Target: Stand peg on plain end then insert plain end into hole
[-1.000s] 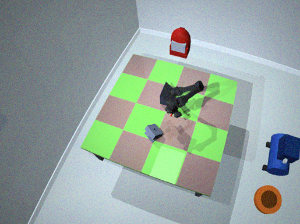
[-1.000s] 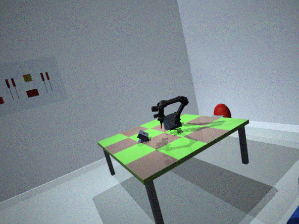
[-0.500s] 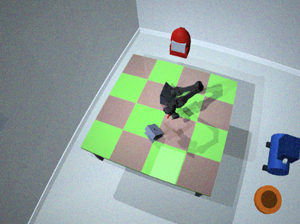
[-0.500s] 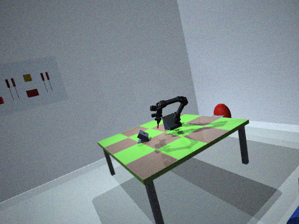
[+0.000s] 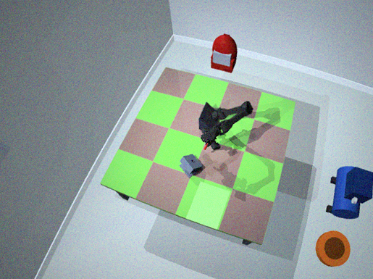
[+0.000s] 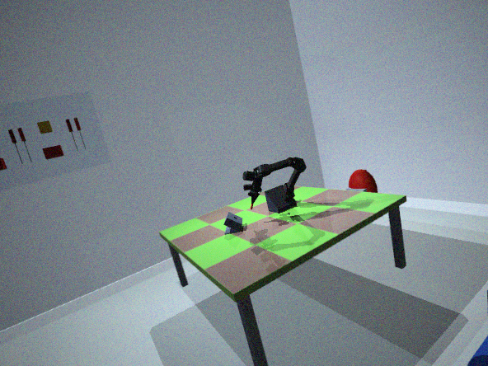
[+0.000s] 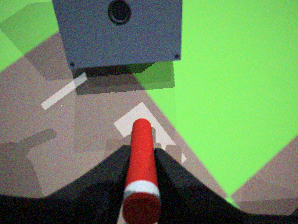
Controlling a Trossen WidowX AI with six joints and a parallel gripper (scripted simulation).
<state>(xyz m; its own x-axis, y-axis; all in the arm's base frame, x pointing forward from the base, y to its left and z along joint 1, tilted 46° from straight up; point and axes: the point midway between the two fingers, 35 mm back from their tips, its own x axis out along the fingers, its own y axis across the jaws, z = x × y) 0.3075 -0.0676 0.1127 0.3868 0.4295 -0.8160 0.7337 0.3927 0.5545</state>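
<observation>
My gripper tip is 13 cm short of the grey sloped panel, 8 cm to the left of it and 9 cm above it. From my gripper tip the other things lie so: red peg: 1 cm behind, 1 cm to the left, 2 cm above.
</observation>
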